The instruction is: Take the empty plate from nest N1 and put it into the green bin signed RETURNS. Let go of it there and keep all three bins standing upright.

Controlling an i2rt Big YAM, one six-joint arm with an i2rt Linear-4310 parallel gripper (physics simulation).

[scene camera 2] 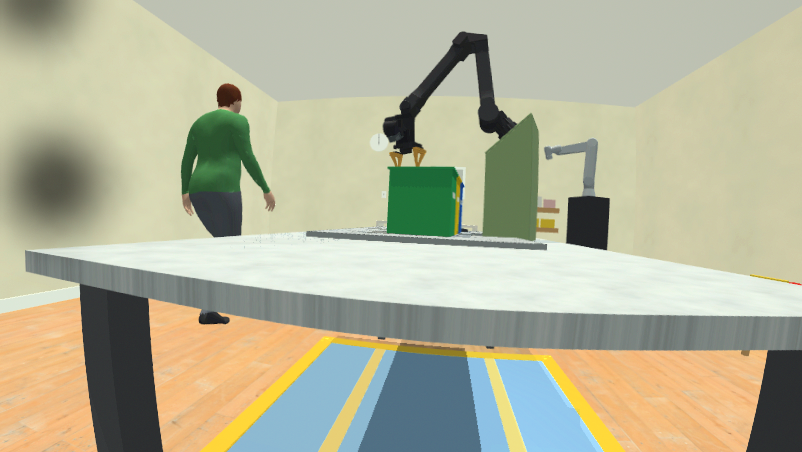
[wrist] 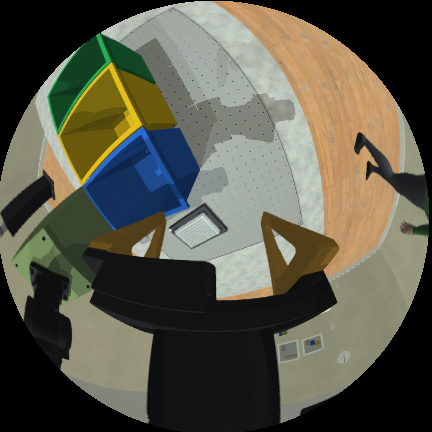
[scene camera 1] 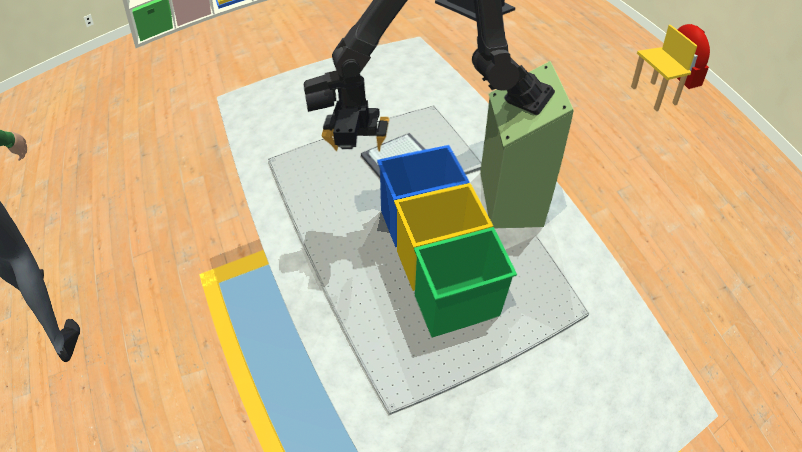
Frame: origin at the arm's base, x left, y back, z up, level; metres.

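Seen in the pictures: gripper, fingertip midpoint: (wrist: 213,216) (scene camera 1: 358,149); arm's base, origin of the base link: (scene camera 2: 515,139) (wrist: 49,280) (scene camera 1: 531,96).
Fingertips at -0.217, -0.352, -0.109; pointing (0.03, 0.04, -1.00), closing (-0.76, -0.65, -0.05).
Observation:
Pixels of each thing's top centre, then the offset from my fingertips to it, as dx, dy, dz.
- white plate, middle of its top: (scene camera 1: 396,150) (wrist: 195,233) -0.098, +0.214, -0.214
- dark-rimmed nest, middle of its top: (scene camera 1: 396,153) (wrist: 196,230) -0.098, +0.214, -0.226
- green bin, middle of its top: (scene camera 1: 466,261) (scene camera 2: 424,170) +0.345, -0.018, -0.061
- yellow bin, middle of its top: (wrist: 86,128) (scene camera 1: 443,213) +0.226, +0.041, -0.061
- blue bin, middle of its top: (wrist: 123,194) (scene camera 1: 423,170) +0.107, +0.100, -0.061
A white plate (scene camera 1: 395,147) (wrist: 198,231) with a grid of wells lies flat in a dark-rimmed nest (wrist: 215,217) beside the blue bin. The plate does not show in scene camera 2, and no nest label is readable. My gripper (scene camera 1: 357,149) (scene camera 2: 407,162) (wrist: 213,216) is open and empty, pointing down, high above the board; in the wrist view the plate shows between the fingers, nearer the left one. The green bin (scene camera 1: 466,314) (scene camera 2: 421,202) (wrist: 129,59) stands upright at the far end of the bin row from the plate. Its RETURNS sign does not show.
The yellow bin (scene camera 1: 449,216) (wrist: 95,135) and blue bin (scene camera 1: 424,174) (wrist: 177,145) stand upright between the green bin and the plate. The arm's green pedestal (scene camera 1: 522,179) (scene camera 2: 508,196) (wrist: 65,225) rises beside the row. A person (scene camera 2: 216,157) stands beyond the table.

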